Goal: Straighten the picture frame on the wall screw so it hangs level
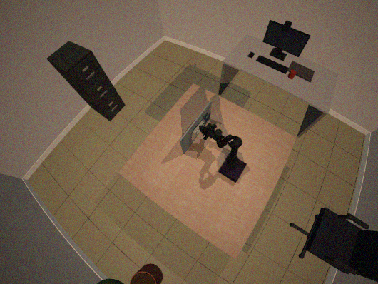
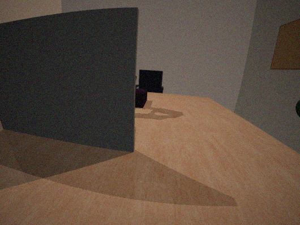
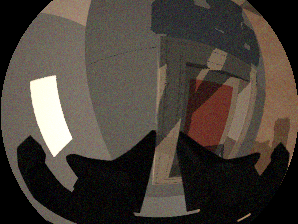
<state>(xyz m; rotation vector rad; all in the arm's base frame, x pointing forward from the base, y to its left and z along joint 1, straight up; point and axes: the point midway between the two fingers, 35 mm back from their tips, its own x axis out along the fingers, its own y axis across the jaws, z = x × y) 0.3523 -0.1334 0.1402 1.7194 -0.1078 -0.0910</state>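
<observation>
My gripper tip is 1 cm short of the picture frame and 5 cm above it. Round my gripper tip: grey wall panel (2 cm ahead, 1 cm to the right, 6 cm below).
</observation>
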